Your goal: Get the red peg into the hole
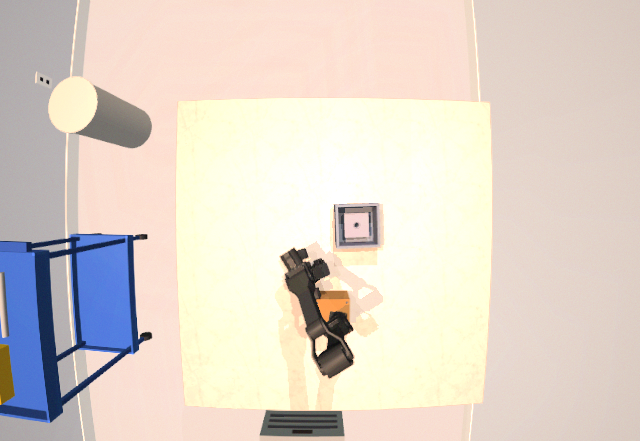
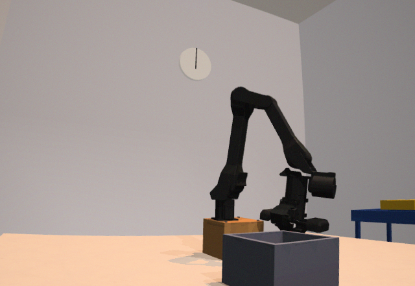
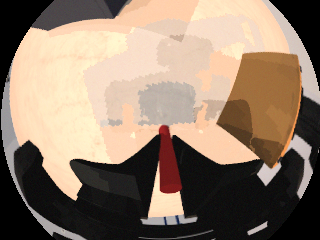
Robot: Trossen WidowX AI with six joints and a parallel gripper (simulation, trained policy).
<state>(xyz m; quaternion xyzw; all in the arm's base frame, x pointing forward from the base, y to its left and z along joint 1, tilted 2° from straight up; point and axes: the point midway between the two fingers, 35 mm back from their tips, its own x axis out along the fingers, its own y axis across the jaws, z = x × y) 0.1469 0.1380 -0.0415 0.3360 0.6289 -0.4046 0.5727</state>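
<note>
My gripper tip is now 1 cm below the red peg. Round my gripper tip: grey box (21 cm ahead, 16 cm to the right); pale plate (21 cm ahead, 16 cm to the right, 2 cm above).
</note>
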